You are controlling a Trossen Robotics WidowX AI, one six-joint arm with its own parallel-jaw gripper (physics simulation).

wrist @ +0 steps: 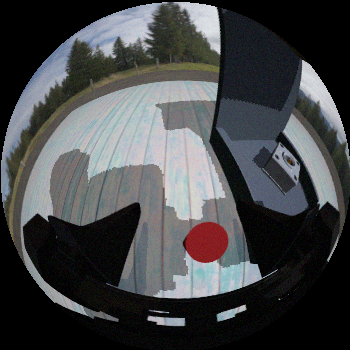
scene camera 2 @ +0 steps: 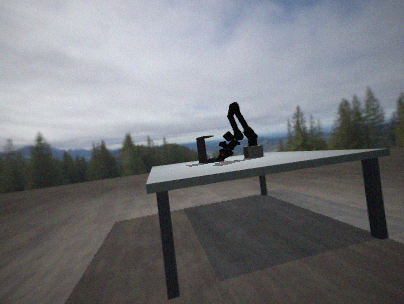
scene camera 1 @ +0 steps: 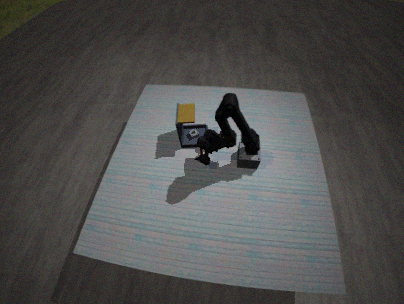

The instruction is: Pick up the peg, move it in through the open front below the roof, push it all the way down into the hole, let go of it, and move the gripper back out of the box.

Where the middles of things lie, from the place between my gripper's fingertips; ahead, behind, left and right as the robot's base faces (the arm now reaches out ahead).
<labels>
Right now my hand is 3 cm past the red peg (wrist: 205, 242) and 2 cm below it. Also, from my hand: box (scene camera 1: 185, 140) 13 cm to the right, 9 cm above, 1 cm ahead.
</labels>
